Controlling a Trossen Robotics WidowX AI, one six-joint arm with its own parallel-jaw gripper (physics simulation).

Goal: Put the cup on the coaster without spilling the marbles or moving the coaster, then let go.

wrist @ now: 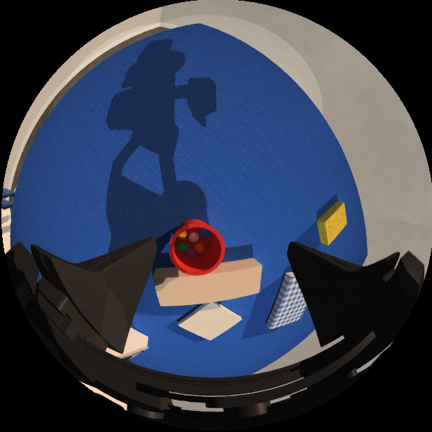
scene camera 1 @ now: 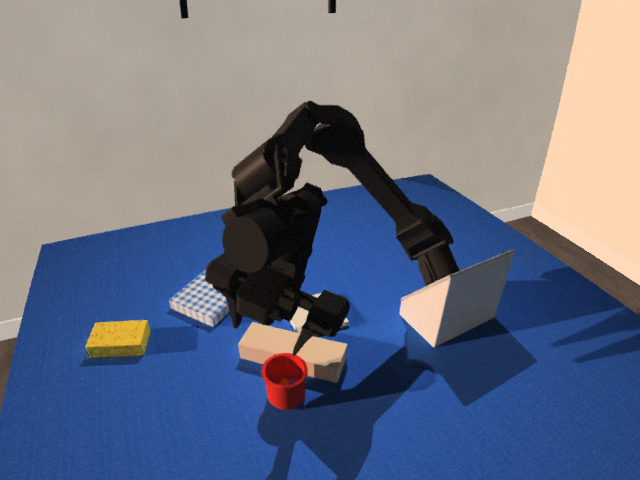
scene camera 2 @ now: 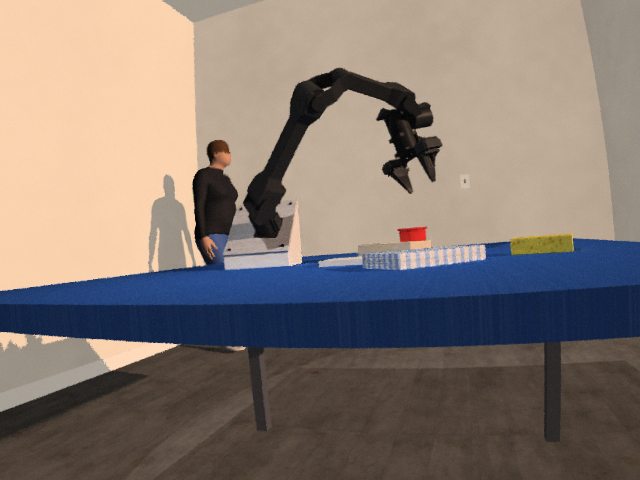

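Note:
The red cup stands upright on the blue table, on the far side of the beige block from the coaster. Several coloured marbles lie inside it. The pale square coaster lies flat on the table behind the block, partly hidden by the gripper in the first scene view. My gripper is open and empty, high above the table. In the wrist view the cup shows between the fingertips, nearer the left one; the second scene view shows a wide gap above the cup.
A beige block lies between cup and coaster, close to the cup. A blue-and-white checked slab and a yellow sponge lie to one side. The arm's white base stands opposite.

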